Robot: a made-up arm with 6 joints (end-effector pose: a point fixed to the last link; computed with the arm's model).
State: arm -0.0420 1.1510 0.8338 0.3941 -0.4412 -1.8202
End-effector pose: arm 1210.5 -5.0 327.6 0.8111 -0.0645 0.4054 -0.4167
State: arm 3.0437 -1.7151 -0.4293 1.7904 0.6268 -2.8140
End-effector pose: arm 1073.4 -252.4 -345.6 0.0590 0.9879 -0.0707 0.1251
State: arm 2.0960 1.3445 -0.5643 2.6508 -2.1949 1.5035
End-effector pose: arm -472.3 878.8 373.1 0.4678 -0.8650 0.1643 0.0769
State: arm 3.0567 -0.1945 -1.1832 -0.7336 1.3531 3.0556
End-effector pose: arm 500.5 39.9 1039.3 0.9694 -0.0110 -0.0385 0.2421
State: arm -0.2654 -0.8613 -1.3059 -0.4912 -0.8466 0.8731
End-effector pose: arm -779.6 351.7 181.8 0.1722 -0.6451 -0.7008 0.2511
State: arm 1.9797 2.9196 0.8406 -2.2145 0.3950 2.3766
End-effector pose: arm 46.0 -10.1 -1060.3 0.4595 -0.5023 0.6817 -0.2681
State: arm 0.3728 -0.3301 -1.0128 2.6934 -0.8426 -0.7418
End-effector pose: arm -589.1 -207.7 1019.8 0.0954 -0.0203 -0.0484 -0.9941
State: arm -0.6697 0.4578 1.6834 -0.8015 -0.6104 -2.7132
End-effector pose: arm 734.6 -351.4 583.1 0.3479 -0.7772 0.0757 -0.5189
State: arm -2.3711 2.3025 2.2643 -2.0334 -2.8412 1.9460
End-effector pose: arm -226.7 -360.4 -372.8 0.0865 0.1018 -0.3998 0.9068
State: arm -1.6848 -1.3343 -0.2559 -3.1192 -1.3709 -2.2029
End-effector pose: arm 180.6 1049.0 426.1 0.9614 0.1607 -0.2198 0.0401
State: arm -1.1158 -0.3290 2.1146 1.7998 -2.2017 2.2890
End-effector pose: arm -75.8 -17.2 744.0 0.5470 -0.2005 -0.5850 0.5643
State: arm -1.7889 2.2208 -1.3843 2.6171 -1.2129 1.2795
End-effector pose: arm -233.2 -974.5 -134.5 0.0667 -0.1311 -0.6152 0.7745
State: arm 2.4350 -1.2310 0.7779 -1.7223 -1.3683 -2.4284
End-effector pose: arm 458.8 -686.7 666.4 0.4157 0.6133 -0.3427 -0.5776
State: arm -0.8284 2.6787 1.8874 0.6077 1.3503 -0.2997
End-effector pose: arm 97.8 160.2 -437.6 0.9641 -0.1194 -0.2284 -0.0640
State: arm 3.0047 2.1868 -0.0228 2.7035 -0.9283 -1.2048
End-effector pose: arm -905.1 150.6 -651.2 0.3287 -0.1930 0.9244 -0.0129
